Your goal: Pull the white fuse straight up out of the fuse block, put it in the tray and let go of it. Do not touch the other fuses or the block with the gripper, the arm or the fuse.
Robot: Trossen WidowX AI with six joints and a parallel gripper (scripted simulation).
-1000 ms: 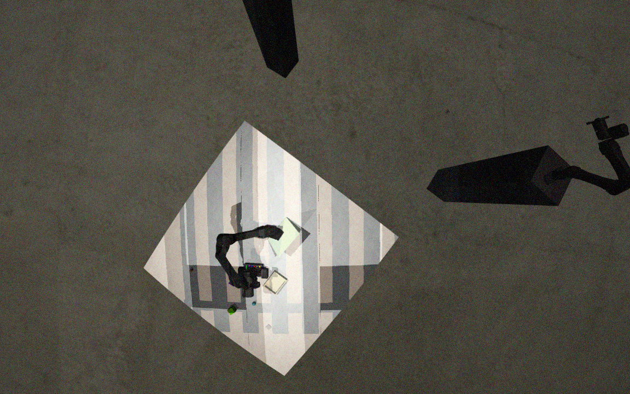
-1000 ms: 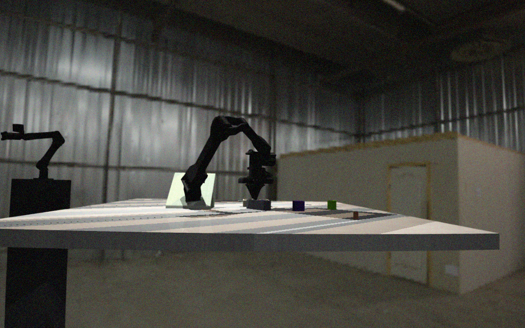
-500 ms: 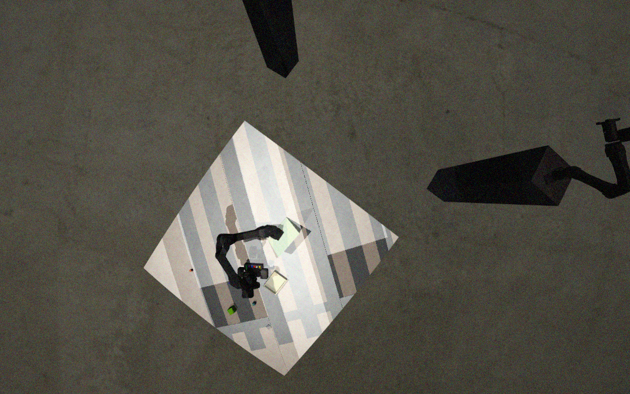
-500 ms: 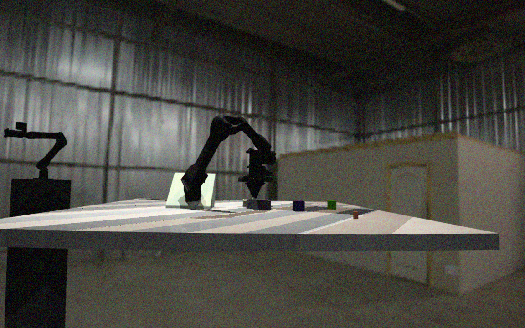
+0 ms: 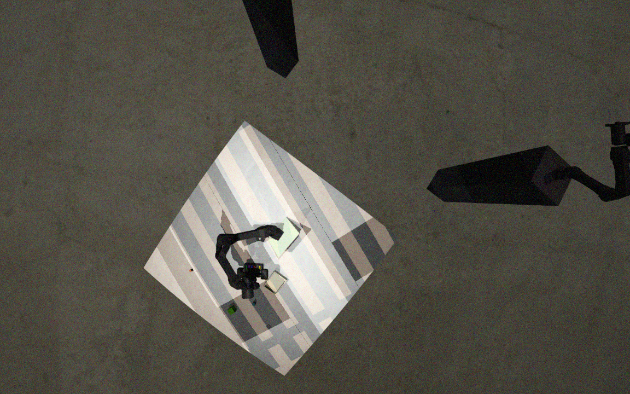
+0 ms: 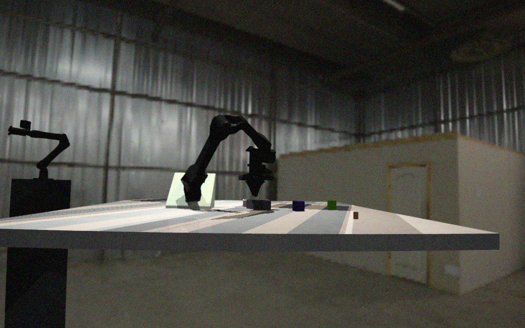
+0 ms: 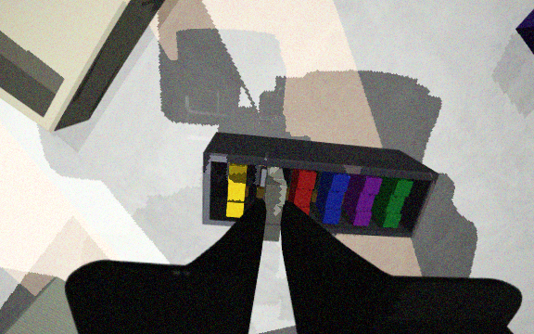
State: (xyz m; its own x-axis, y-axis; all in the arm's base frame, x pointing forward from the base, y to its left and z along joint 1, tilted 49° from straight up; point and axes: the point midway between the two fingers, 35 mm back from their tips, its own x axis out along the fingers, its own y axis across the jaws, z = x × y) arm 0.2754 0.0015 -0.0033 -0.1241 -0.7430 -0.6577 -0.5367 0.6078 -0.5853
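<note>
Right now my gripper tip is 10 mm short of the red fuse, 20 mm to the left of it and 30 mm above it. The rest, counted from my gripper tip: blue fuse (20 mm ahead, 30 mm to the right, 30 mm below); yellow fuse (10 mm behind, 10 mm to the left, 30 mm below); white fuse (10 mm below).
</note>
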